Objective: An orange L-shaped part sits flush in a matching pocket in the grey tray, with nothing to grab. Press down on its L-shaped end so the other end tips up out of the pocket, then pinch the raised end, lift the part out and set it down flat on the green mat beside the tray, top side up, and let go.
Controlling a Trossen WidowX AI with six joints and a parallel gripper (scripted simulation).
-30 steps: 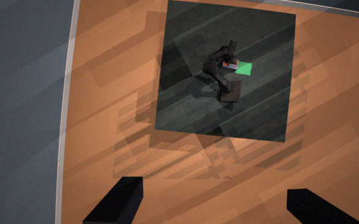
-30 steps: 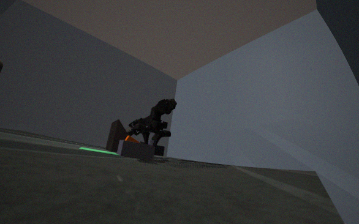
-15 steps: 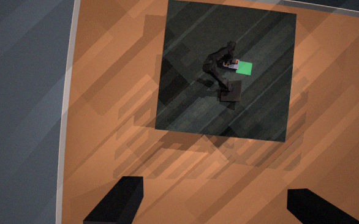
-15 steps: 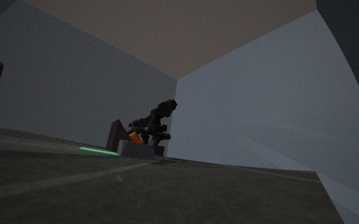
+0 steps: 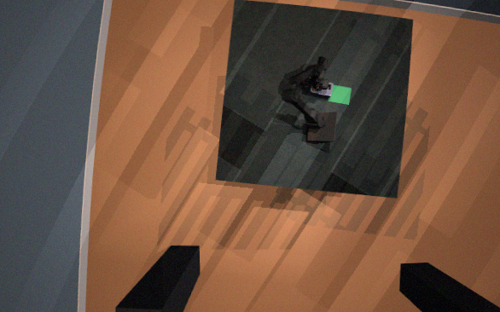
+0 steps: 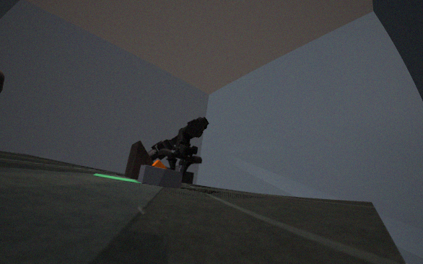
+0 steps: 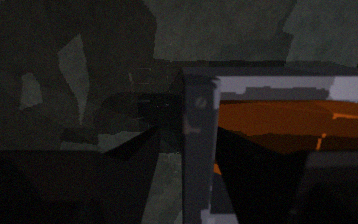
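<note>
Now: gripper tip 1 cm past the orange L-shaped part and 5 cm to the left of it. The rest, counted from my gripper tip: green mat (4 cm behind, 22 cm to the right, 6 cm below).
</note>
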